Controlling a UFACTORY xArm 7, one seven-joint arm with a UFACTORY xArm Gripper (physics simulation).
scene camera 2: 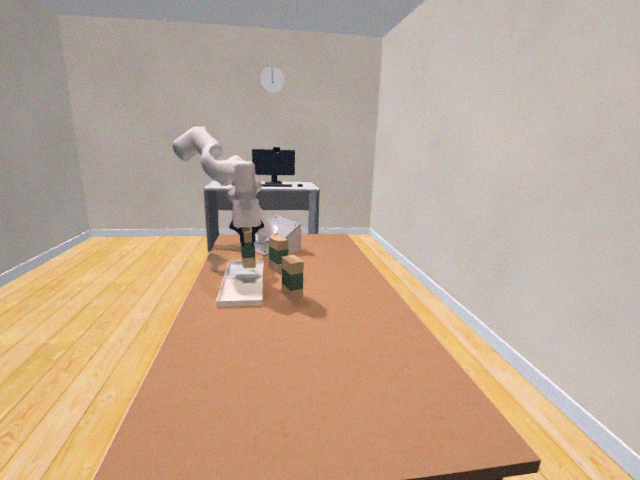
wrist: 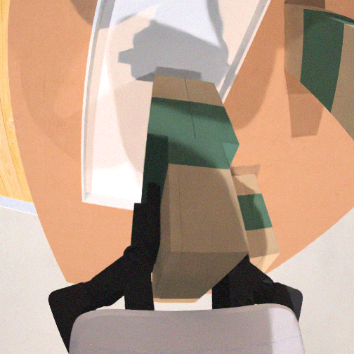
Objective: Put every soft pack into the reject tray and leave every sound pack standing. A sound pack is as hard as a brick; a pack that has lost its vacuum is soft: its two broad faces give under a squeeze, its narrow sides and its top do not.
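Seen in the pictures: gripper, fingertip midpoint: (scene camera 2: 247,244); arm's base, link origin: (scene camera 2: 267,234).
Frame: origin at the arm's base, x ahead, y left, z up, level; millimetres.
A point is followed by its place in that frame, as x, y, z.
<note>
A tan pack with a green band (scene camera 2: 248,252) {490, -32, 65} (wrist: 200,210) is held upright between my fingers. My gripper (scene camera 2: 248,238) {455, -39, 86} (wrist: 179,199) is shut on it; in the wrist view the pack hides the right fingertip. The held pack hangs above the far end of the white reject tray (scene camera 2: 240,303) {665, -38, -56} (wrist: 111,202), and a shadow falls on the tray floor. I cannot tell how far its broad faces are pressed in. One pack (scene camera 2: 292,277) {630, 134, 23} (wrist: 324,60) stands right of the tray, nearer the scene camera. Another pack (scene camera 2: 278,253) {369, 73, 22} (wrist: 256,211) stands behind it, nearer the robot base.
The tray and packs are on a brown table (scene camera 2: 310,372) {1009, 181, -66} (wrist: 50,200). The two standing packs are close to the tray's right side. The table's left edge runs near the tray. A grey-white angled box (scene camera 2: 289,235) {85, 113, 22} is at the back. A desk with a monitor (scene camera 2: 273,161) stands beyond.
</note>
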